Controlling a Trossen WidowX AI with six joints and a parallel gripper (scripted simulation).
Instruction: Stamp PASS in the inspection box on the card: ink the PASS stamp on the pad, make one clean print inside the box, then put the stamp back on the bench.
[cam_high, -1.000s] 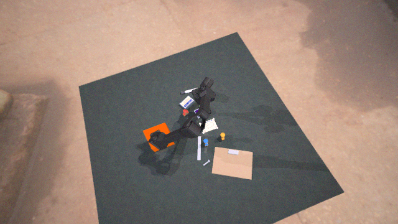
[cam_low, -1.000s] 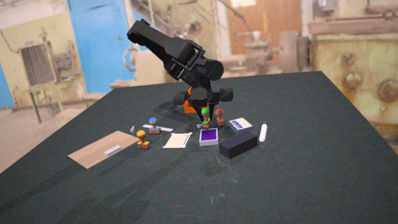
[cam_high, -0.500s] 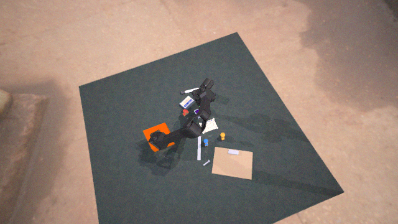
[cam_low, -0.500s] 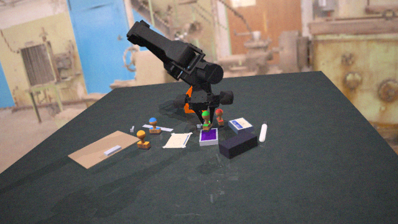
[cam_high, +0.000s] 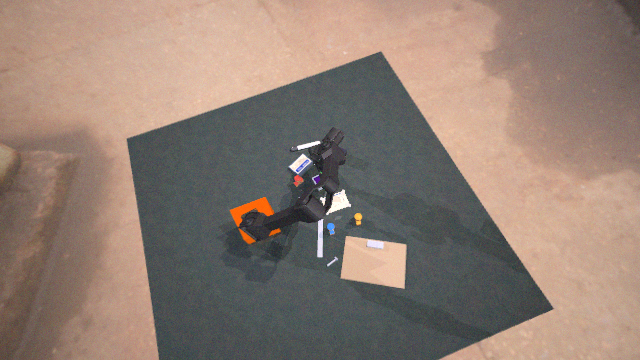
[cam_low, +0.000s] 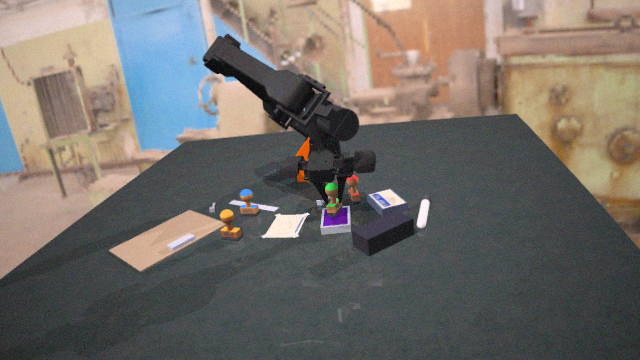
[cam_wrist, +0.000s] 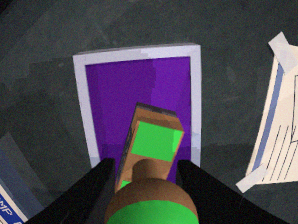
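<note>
Right now my gripper tip is 4 cm above the purple ink pad. The rest, counted from my gripper tip: red stamp: 10 cm behind, 4 cm to the left, 3 cm below; then card: 11 cm to the right, 5 cm below, 1 cm behind; then green-knobbed stamp: right at my gripper tip.
</note>
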